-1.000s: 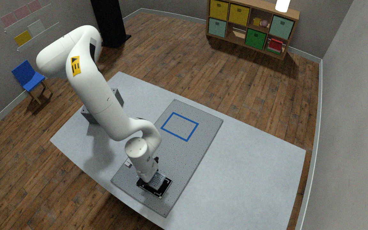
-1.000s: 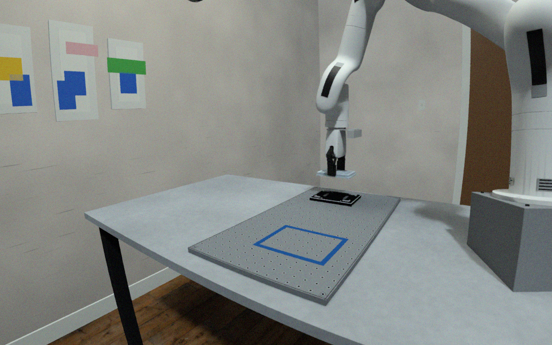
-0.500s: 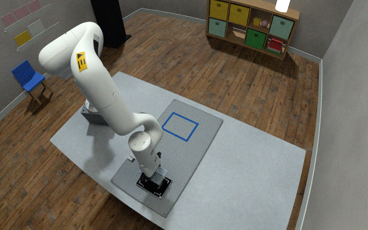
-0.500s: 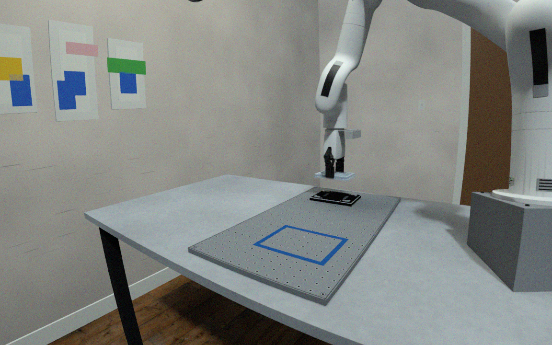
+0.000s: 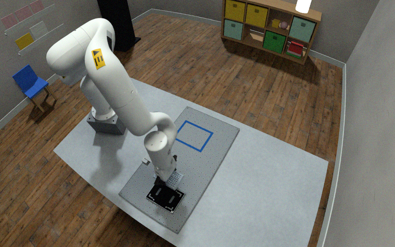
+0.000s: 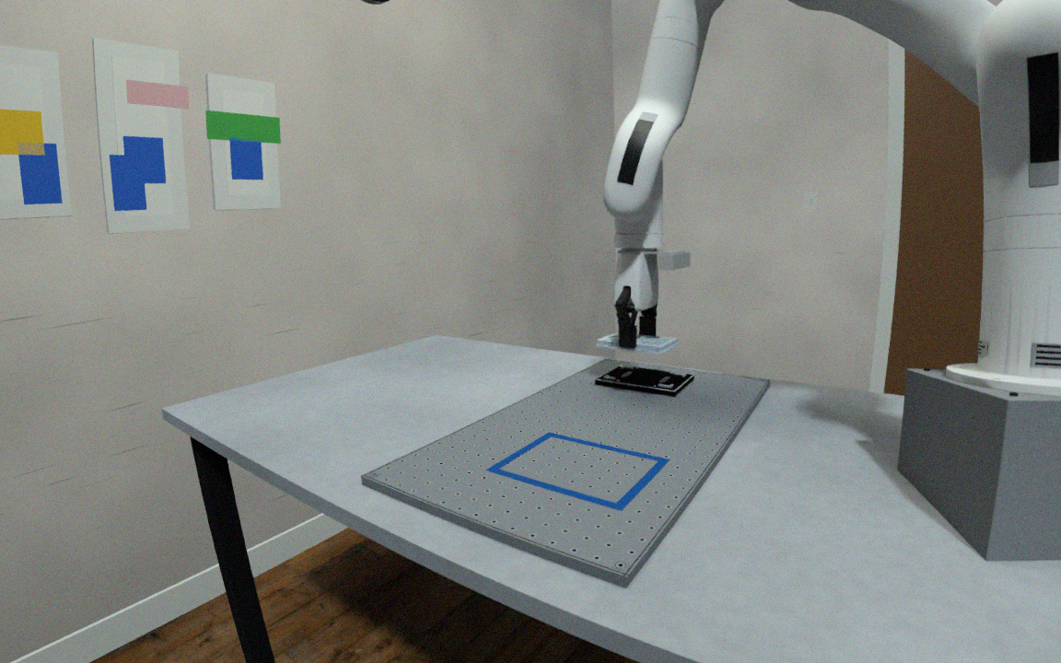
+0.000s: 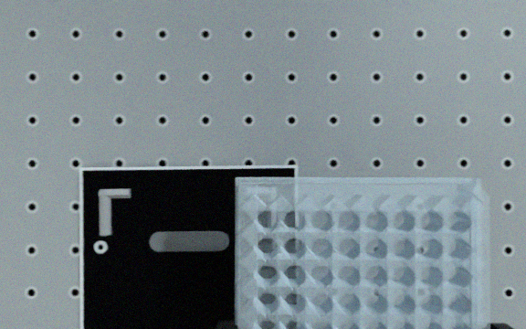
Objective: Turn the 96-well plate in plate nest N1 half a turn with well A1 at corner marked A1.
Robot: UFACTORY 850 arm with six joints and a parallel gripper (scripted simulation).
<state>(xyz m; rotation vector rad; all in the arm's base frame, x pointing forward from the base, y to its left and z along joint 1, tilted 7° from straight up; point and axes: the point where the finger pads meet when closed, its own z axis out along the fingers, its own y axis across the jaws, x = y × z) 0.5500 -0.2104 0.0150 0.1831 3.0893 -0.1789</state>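
Now: hand 10 cm above the black plate nest N1 and 7 cm to the left of it. From my hand the other things lie so: 96-well plate (1 cm below).
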